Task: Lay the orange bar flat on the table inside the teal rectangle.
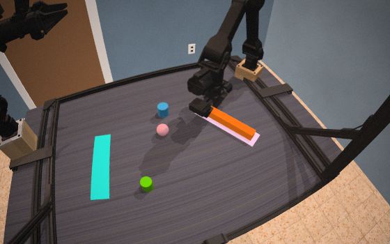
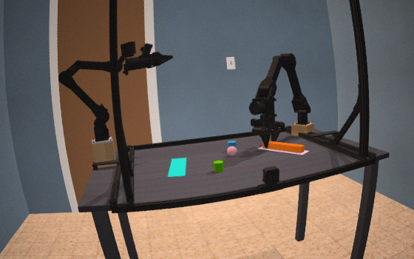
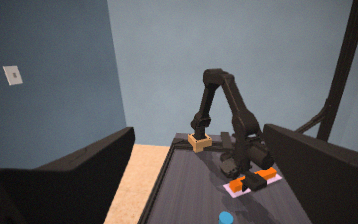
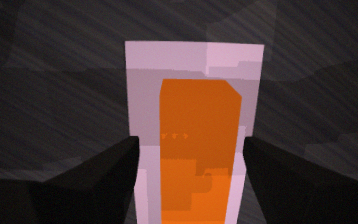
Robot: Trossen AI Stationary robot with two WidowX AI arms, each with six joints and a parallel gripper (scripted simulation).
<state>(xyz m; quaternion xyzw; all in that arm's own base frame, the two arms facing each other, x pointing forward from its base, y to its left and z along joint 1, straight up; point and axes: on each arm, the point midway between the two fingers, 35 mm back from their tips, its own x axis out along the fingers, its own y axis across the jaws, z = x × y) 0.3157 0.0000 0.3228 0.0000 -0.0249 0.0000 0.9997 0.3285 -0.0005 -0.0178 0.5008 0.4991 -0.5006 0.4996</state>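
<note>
Now: right hand 7 cm past the orange bar, 3 cm to the left of it and 3 cm above it. From my right hand the other things lie so: blue cylinder 8 cm ahead, 15 cm to the left, 2 cm below; lavender rectangle 7 cm behind, 3 cm to the right, 4 cm below; pink ball 1 cm behind, 19 cm to the left, 2 cm below.
My left gripper is now 230 mm past the orange bar, 450 mm to the left of it and 420 mm above it. The rest, counted from my left hand: teal rectangle: 210 mm behind, 10 mm to the left, 430 mm below; then blue cylinder: 90 mm behind, 260 mm to the right, 420 mm below; then pink ball: 170 mm behind, 230 mm to the right, 410 mm below.
</note>
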